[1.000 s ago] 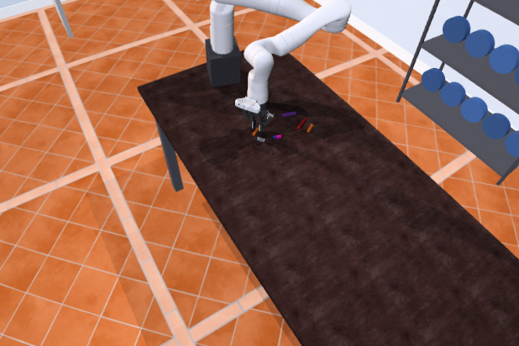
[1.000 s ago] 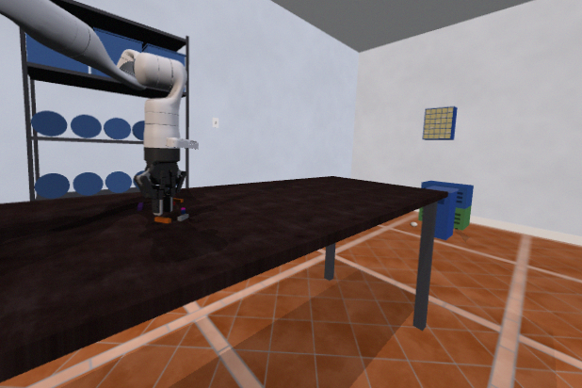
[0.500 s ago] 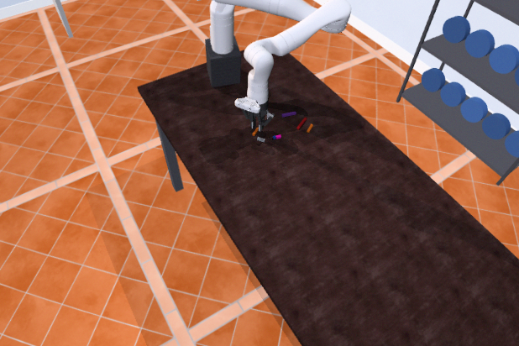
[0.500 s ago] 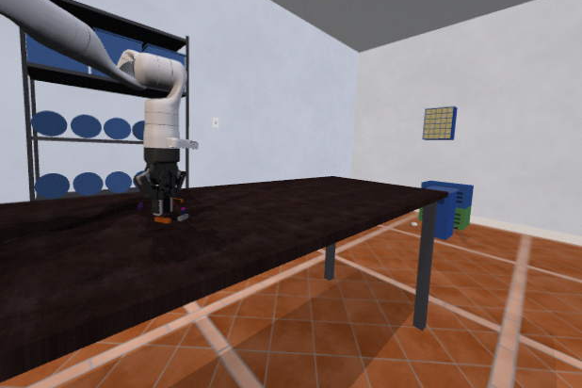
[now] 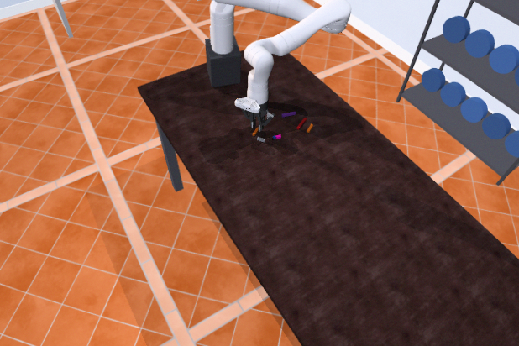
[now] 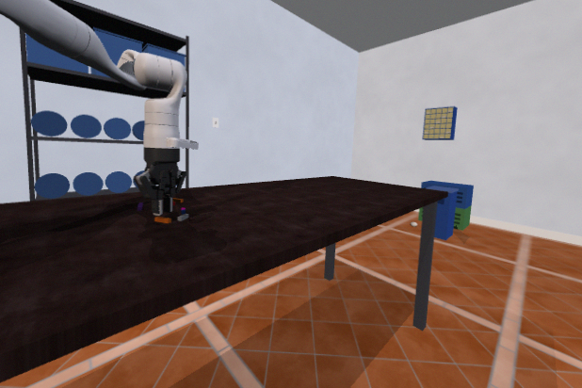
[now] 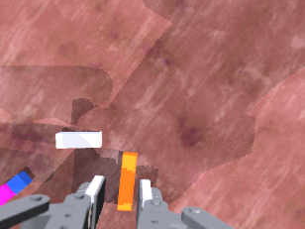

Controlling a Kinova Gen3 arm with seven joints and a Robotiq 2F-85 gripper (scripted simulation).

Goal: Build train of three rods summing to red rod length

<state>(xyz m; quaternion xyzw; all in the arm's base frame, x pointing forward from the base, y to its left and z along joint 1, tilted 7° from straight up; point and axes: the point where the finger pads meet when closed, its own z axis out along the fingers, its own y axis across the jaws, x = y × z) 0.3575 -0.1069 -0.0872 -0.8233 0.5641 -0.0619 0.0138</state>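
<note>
My gripper is now 40 mm short of the grey rod, 30 mm above it and 20 mm to the left of it. Round my hand: purple rod (170 mm to the left, 30 mm below, 10 mm ahead); blue rod (70 mm ahead, 30 mm to the left, 30 mm below); magenta rod (70 mm ahead, 50 mm to the left, 30 mm below).
</note>
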